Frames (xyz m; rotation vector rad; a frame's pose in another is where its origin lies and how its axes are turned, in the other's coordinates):
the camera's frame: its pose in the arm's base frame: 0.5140 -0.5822 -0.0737 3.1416 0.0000 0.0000
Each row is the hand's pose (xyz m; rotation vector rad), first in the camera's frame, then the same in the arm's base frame.
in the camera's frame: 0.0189 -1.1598 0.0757 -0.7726 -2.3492 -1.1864
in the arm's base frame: 0.5329 0.5776 -0.1494 0.5321 1.1390 -2.2554
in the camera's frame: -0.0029 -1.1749 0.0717 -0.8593 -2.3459 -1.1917
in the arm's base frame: 0.5111 0.5927 -0.1454 0.4917 1.1201 -2.2050
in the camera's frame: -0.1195 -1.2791 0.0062 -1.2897 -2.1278 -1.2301
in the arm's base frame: 0.3945 0.6969 -0.0799 0.4485 1.0742 -1.8581
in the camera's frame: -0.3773 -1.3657 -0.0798 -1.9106 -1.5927 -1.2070
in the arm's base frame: 0.1367 0.7835 0.0061 0.4207 0.9632 -1.2710
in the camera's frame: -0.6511 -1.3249 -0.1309 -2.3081 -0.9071 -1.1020
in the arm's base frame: -0.1371 0.7427 0.0572 0.4502 0.8416 -0.6927
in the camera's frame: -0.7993 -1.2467 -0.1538 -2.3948 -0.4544 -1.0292
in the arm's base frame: -0.2853 0.6645 0.0801 0.5117 0.7866 -0.3473
